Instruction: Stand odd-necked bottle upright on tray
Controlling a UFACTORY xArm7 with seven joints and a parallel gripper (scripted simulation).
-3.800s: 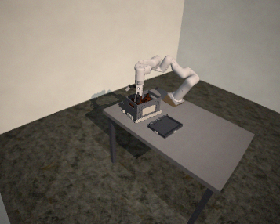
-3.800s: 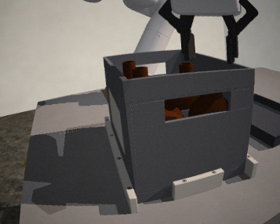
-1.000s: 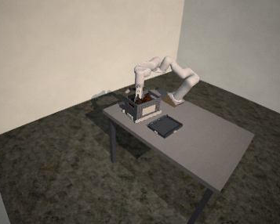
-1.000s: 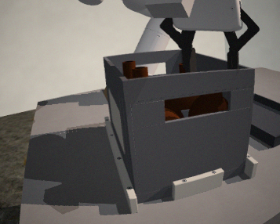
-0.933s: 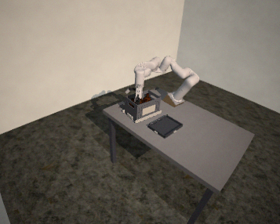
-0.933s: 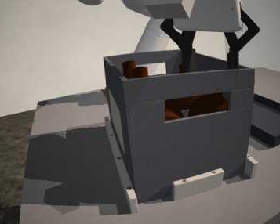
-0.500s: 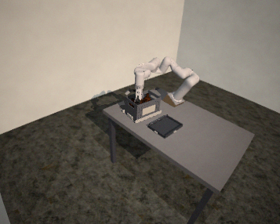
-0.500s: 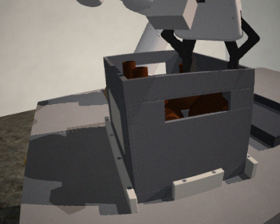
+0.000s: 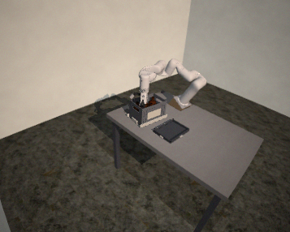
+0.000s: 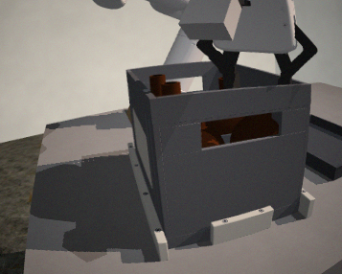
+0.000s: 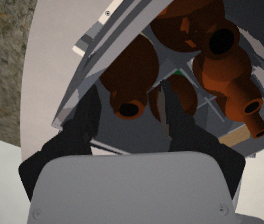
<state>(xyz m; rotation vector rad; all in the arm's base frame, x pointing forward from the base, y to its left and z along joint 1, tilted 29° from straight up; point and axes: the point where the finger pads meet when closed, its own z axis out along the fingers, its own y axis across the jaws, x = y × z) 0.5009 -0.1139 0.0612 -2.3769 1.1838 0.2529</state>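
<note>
My hand is 9 cm past the dark grey crate, 3 cm to the left of it and 7 cm above it. The rest, counted from my hand: dark flat tray (10 cm behind, 26 cm to the left, 15 cm below); glass bottle (19 cm behind, 6 cm to the right, 7 cm below).
</note>
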